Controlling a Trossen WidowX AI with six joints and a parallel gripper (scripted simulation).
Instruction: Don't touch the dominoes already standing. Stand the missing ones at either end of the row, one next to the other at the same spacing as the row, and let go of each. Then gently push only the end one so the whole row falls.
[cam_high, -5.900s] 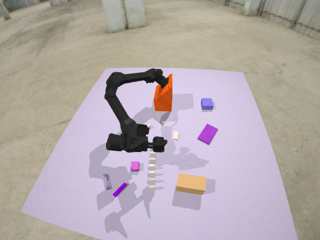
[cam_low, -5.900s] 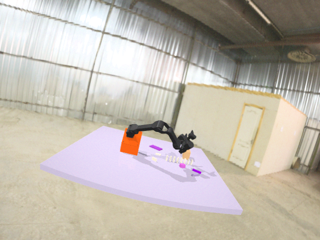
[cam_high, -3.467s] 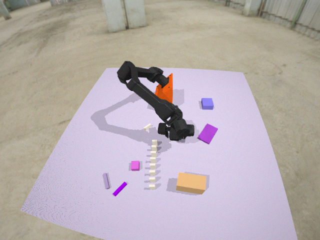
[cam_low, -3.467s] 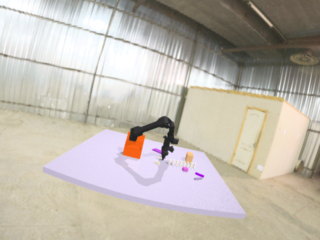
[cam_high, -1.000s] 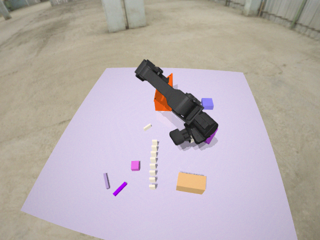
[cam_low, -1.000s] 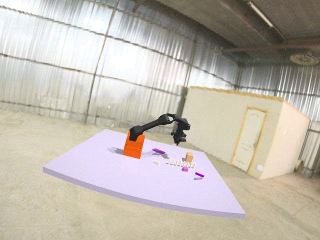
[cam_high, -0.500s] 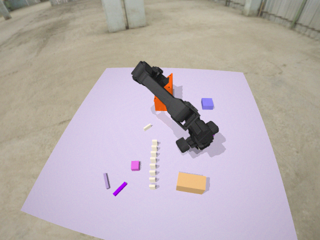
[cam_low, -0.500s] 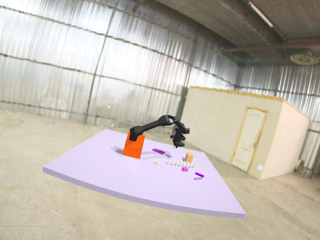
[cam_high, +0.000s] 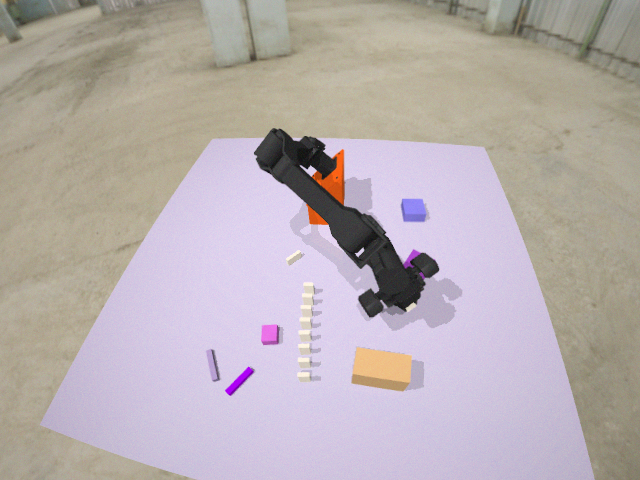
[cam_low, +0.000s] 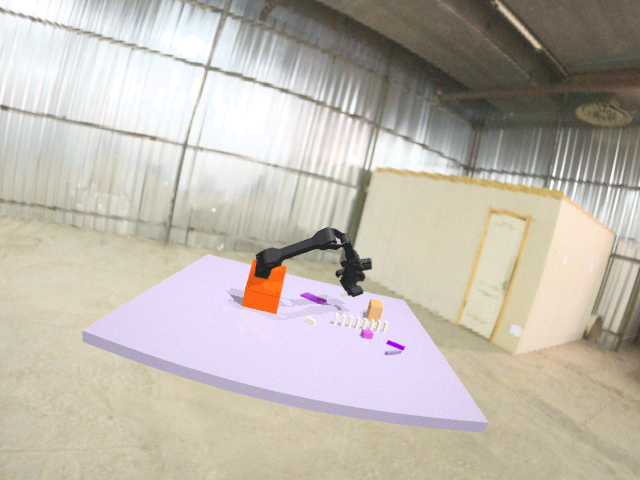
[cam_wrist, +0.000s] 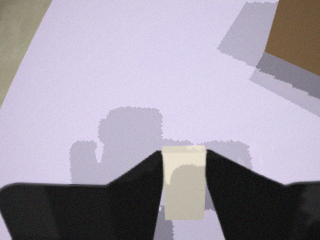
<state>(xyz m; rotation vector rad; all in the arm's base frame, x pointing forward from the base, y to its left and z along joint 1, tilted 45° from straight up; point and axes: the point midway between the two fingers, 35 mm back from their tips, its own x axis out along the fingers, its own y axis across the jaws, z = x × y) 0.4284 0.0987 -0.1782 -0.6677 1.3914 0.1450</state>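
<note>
Now: the tan box 14 cm ahead of my gripper tip, 7 cm to the right of it and 4 cm below it. Also, from my gripper tip: purple slab: 16 cm behind, 7 cm below, 4 cm to the left; pink cube: 34 cm to the right, 6 cm below, 6 cm ahead; blue cube: 40 cm behind, 7 cm to the left, 6 cm below.
</note>
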